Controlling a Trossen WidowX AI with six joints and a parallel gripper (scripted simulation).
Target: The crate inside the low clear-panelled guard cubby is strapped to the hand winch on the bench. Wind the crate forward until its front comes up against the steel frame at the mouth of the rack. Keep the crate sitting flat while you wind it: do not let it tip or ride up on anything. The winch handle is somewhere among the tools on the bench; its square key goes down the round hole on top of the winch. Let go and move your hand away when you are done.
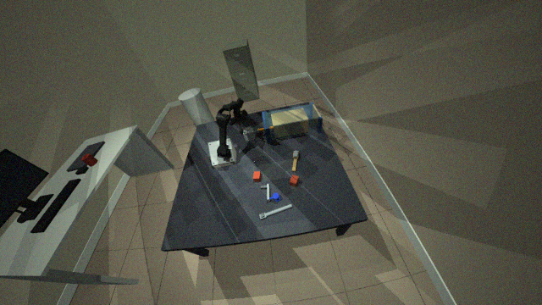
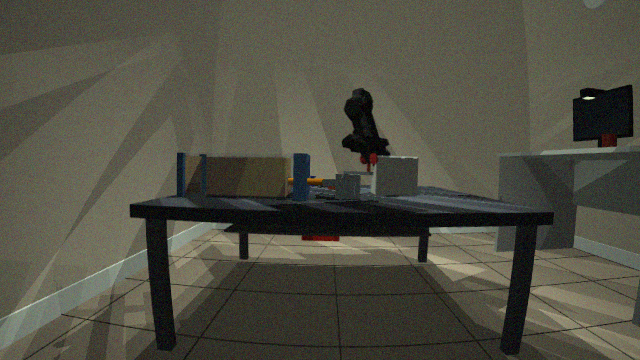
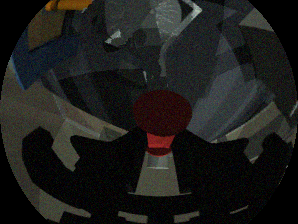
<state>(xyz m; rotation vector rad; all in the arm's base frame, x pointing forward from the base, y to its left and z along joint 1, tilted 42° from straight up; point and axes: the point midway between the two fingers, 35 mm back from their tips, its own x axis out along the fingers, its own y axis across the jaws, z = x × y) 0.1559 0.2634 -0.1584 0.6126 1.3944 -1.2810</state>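
My gripper tip is 40 mm to the left of the crank arm, 30 mm short of it and 30 mm above it. The rest, counted from my gripper tip: grey winch (100 mm to the right, 100 mm below, 50 mm ahead); red knob (10 mm to the right, 10 mm ahead); blue frame (230 mm ahead, 110 mm to the right, 30 mm below).
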